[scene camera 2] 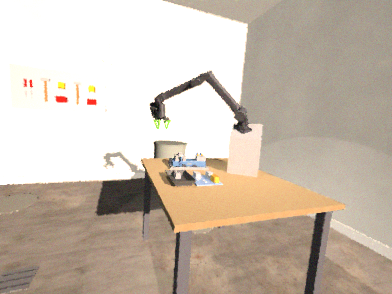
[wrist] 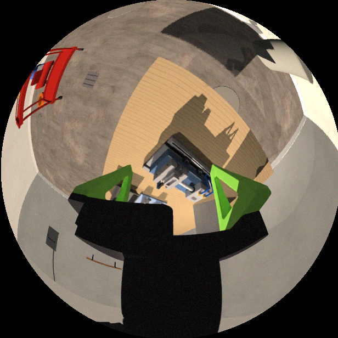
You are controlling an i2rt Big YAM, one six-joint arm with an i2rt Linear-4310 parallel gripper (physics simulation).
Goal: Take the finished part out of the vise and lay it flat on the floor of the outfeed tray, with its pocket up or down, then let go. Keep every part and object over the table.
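Frame: origin at the arm's base, x left, y ahead, z down, level; metres.
Seen in the pictures: gripper, between the fingertips: [scene camera 2: 162, 129]; arm's base, origin of its link: [scene camera 2: 242, 129].
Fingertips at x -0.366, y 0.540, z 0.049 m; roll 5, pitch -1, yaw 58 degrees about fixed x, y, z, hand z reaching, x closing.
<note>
Offsets run from my fingertips to a thing's top centre. "*": to the spot under its first point. Level surfaces: height alone.
The blue and grey vise {dz +0.186, dx +0.187, dy -0.178 m} [scene camera 2: 189, 163] [wrist: 156, 164] stands on the far part of the table in the scene view and at the centre of the wrist view. Grey pieces show at its jaws; I cannot tell the finished part from the jaws. A dark tray [scene camera 2: 186, 182] with a grey block lies beside a light blue tray {* dz +0.277, dx +0.625, dy -0.173 m} [scene camera 2: 212, 183] [wrist: 148, 199] with pale blocks and a yellow block; which is the outfeed tray I cannot tell. My gripper [scene camera 2: 162, 126] [wrist: 171, 168] is open and empty, its green fingers pointing down, high above the vise and apart from it.
The wooden table {dz +0.285 m} [scene camera 2: 240, 200] [wrist: 145, 105] carries these things. A tall pale box [scene camera 2: 245, 152] stands under the arm's base at the right of the trays. A round bin [scene camera 2: 170, 150] stands beyond the table's far edge. A red cart [wrist: 61, 75] stands on the floor at the upper left.
</note>
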